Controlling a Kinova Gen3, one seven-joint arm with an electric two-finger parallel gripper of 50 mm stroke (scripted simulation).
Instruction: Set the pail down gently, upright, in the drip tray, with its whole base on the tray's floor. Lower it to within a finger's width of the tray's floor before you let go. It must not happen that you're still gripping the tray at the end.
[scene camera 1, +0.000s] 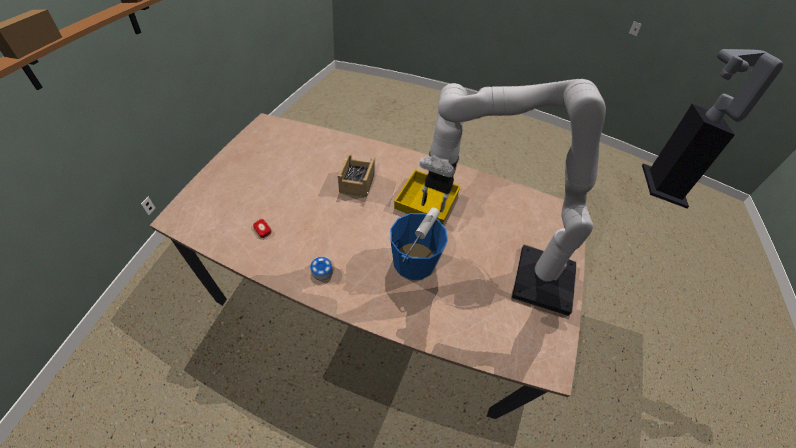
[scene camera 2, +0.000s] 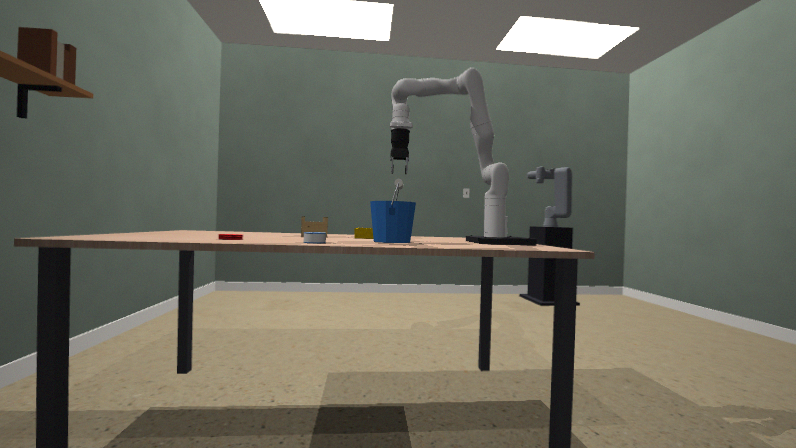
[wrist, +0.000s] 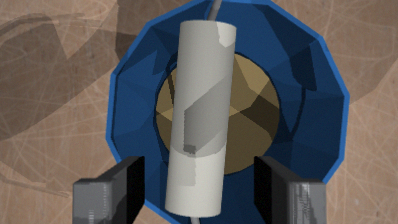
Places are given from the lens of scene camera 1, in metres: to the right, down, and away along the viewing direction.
blue pail (scene camera 1: 419, 264): 0.07, 0.13, 1.11
yellow drip tray (scene camera 1: 411, 194): 0.06, -0.12, 1.46
The marked spots on the yellow drip tray and the blue pail are 0.43 m apart.
